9 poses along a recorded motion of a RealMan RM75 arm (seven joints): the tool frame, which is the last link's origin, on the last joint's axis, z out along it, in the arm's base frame.
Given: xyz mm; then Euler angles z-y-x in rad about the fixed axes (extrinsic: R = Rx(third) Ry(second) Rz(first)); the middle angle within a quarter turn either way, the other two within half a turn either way.
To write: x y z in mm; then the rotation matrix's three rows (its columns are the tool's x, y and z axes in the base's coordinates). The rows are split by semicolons. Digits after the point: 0 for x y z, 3 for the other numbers.
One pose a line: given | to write
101, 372, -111, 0.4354, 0.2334, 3.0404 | 101, 372, -111; 0.882, -0.410, 0.231; -0.398, -0.912, -0.098; 0.251, -0.005, -0.968
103, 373, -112, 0.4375, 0.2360, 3.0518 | 103, 373, -112; 0.881, -0.412, 0.234; -0.403, -0.911, -0.087; 0.249, -0.017, -0.968
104, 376, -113, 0.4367, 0.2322, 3.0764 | 104, 376, -113; 0.882, -0.412, 0.230; -0.408, -0.911, -0.063; 0.236, -0.038, -0.971
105, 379, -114, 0.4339, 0.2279, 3.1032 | 105, 379, -114; 0.884, -0.410, 0.226; -0.412, -0.910, -0.037; 0.221, -0.060, -0.973
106, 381, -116, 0.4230, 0.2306, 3.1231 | 106, 381, -116; 0.888, -0.400, 0.229; -0.407, -0.913, -0.018; 0.216, -0.077, -0.973
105, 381, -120, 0.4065, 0.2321, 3.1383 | 105, 381, -120; 0.894, -0.385, 0.230; -0.395, -0.919, -0.003; 0.213, -0.088, -0.973
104, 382, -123, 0.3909, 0.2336, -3.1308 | 104, 382, -123; 0.899, -0.371, 0.231; -0.383, -0.924, 0.010; 0.210, -0.098, -0.973
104, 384, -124, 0.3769, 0.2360, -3.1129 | 104, 384, -124; 0.904, -0.358, 0.234; -0.374, -0.927, 0.028; 0.207, -0.113, -0.972
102, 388, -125, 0.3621, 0.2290, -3.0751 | 102, 388, -125; 0.911, -0.345, 0.227; -0.368, -0.928, 0.065; 0.188, -0.142, -0.972
